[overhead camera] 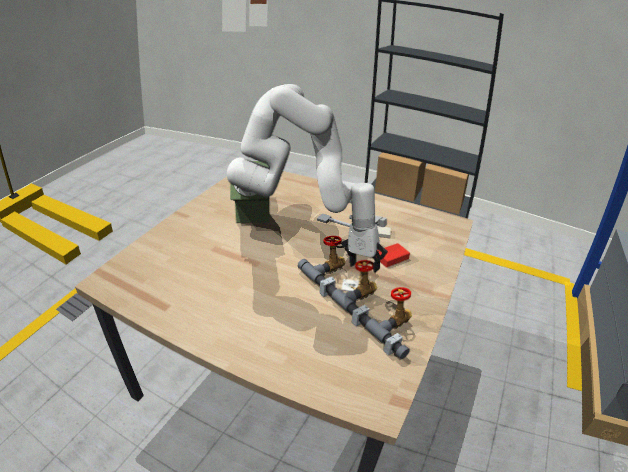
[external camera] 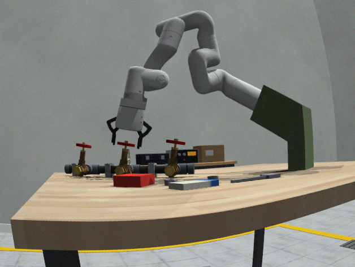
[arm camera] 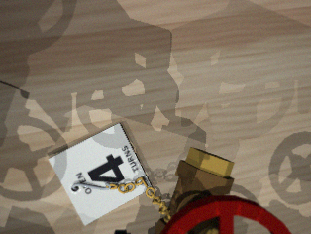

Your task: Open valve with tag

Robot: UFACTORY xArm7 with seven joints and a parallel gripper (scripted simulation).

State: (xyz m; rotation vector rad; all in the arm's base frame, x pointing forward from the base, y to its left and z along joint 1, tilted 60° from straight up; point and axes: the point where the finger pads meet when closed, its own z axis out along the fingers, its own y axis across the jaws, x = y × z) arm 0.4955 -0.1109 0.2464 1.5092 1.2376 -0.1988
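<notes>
Now: hand 120 mm above the white tag, 50 mm past it and 40 mm to the right of it. Round my hand: red block: 240 mm to the left, 110 mm below, 110 mm ahead; grey wrench: 470 mm to the left, 160 mm behind, 120 mm below; blue flat tool: 420 mm to the left, 120 mm below, 40 mm ahead.
</notes>
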